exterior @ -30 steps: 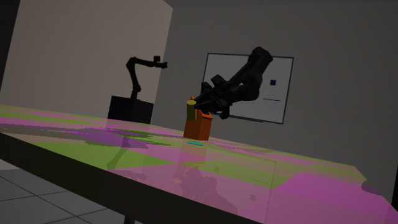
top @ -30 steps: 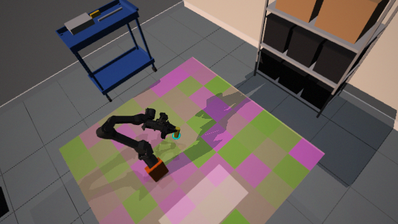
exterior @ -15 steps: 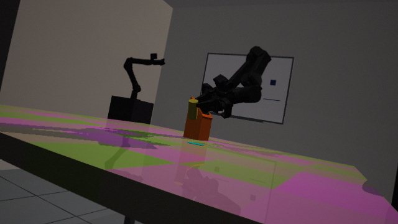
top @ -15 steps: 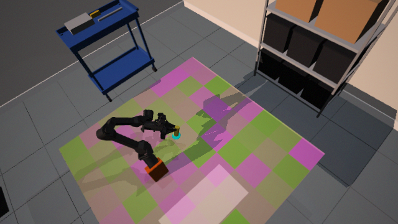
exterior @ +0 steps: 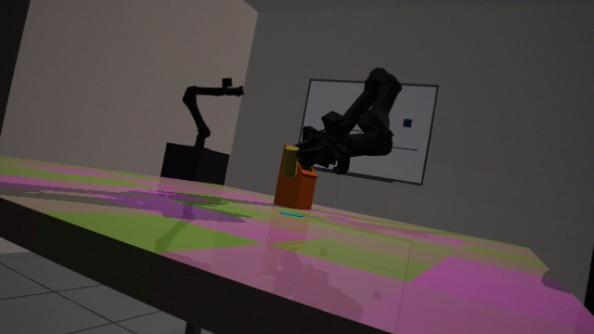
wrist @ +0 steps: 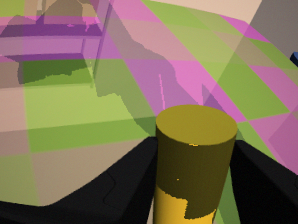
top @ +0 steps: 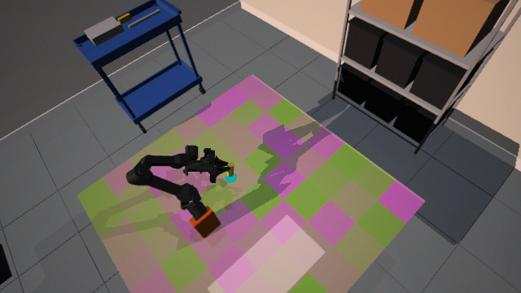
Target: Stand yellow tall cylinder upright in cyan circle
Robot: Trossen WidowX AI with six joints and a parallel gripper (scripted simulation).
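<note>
My gripper tip is now 140 mm above the cyan circle, 20 mm to the right of it and 10 mm past it. Round my gripper tip: yellow cylinder: 20 mm below, 10 mm behind.
</note>
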